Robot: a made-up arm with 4 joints.
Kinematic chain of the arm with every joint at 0, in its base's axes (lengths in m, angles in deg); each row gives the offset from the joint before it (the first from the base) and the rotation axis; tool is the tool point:
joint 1: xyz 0 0 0.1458 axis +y
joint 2: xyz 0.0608 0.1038 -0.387 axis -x
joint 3: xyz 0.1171 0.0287 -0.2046 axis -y
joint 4: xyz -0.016 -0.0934 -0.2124 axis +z
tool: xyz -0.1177 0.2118 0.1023
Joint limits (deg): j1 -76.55..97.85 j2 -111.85..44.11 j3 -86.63..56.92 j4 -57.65..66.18
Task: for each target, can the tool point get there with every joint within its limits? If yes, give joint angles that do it. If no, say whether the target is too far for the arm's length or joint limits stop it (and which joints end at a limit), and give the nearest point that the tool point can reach.
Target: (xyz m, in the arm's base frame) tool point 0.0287 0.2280 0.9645
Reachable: no: joint limits stop it (at a limit: joint 1, joint 2, joint 4) | nearest point 0.2343 0.2636 0.4230 | short by 0.580 m
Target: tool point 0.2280 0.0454 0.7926
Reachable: no: joint limits stop it (at a limit: joint 1, joint 2, joint 3, joint 4) | nearest point 0.2528 0.2166 0.4192 | short by 0.412 m
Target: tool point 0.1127 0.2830 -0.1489
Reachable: yes | joints -16.35 -62.18 -67.33 -0.29
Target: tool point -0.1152 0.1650 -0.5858
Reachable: yes | joints 18.46 20.49 -24.49 -30.27
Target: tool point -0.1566 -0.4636 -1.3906
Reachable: no: too far | nearest point -0.0846 -0.1139 -0.6839 | short by 0.792 m
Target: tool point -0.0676 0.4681 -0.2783
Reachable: yes | joints 37.94 -62.84 35.86 -22.62
